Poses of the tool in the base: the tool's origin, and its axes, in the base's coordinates. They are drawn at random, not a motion.
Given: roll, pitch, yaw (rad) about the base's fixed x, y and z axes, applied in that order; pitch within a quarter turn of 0, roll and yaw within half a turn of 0; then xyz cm.
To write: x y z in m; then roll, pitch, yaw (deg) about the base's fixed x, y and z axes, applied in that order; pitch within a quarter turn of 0, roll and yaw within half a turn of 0. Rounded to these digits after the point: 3 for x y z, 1 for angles.
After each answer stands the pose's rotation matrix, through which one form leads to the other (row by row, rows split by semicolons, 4 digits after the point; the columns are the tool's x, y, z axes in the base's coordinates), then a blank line. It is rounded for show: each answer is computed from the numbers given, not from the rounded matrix.
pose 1, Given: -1.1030 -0.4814 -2.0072 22.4 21.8 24.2
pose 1, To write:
0.224 0.218 0.242 -63.2 -27.6 -115.0
-0.3746 0.2340 0.8972; -0.8033 -0.5651 -0.1881; 0.4630 -0.7911 0.3997

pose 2, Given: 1.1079 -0.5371 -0.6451 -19.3 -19.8 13.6
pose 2, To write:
-0.193 -0.198 0.136 63.5 -30.8 -37.0
0.6865 -0.0973 -0.7206; -0.5166 0.6321 -0.5776; 0.5116 0.7688 0.3837

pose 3, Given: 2.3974 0.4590 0.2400 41.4 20.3 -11.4
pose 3, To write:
0.414 0.203 -0.114 137.4 26.3 13.8
0.8708 0.4664 -0.1556; 0.2131 -0.6432 -0.7354; -0.4431 0.6073 -0.6595

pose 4, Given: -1.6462 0.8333 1.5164 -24.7 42.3 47.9
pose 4, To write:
-0.247 0.423 0.479 -94.3 47.7 86.9
0.0366 0.0351 -0.9987; 0.6714 -0.7411 -0.0015; -0.7402 -0.6705 -0.0507

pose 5, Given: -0.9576 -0.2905 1.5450 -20.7 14.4 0.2
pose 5, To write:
-0.207 0.144 0.002 -54.9 -16.6 88.5
0.0247 -0.5693 -0.8218; 0.9578 0.2490 -0.1437; 0.2864 -0.7835 0.5514

